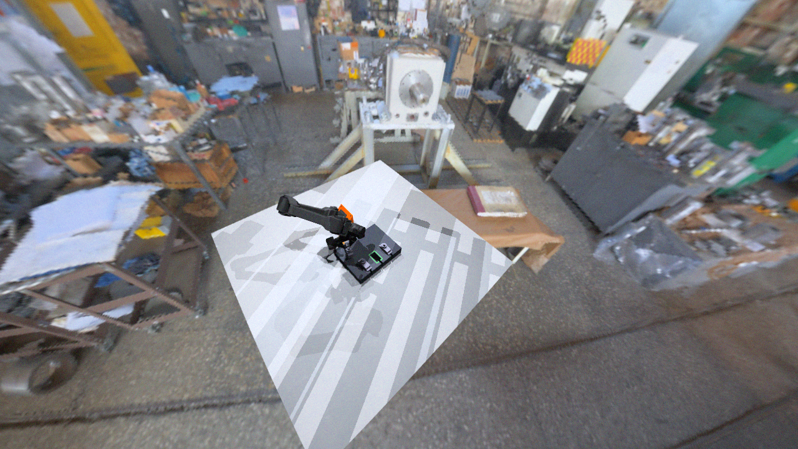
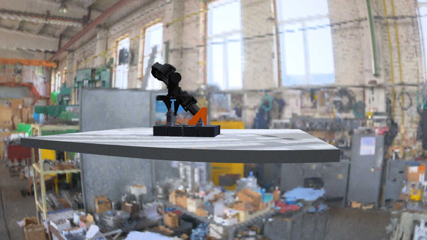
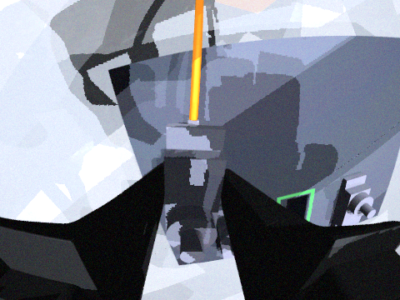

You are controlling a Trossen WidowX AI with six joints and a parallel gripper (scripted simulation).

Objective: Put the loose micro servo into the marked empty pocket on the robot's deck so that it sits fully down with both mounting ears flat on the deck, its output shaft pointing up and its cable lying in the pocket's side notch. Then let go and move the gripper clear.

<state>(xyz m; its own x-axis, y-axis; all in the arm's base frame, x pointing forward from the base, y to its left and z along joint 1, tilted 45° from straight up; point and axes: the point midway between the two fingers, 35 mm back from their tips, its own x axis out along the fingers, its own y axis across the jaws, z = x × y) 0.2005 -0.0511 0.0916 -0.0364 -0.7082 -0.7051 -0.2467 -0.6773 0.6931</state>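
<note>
Right now the dark deck is 10 mm ahead of my gripper tip, 100 mm to the left of it and 80 mm below it.
</note>
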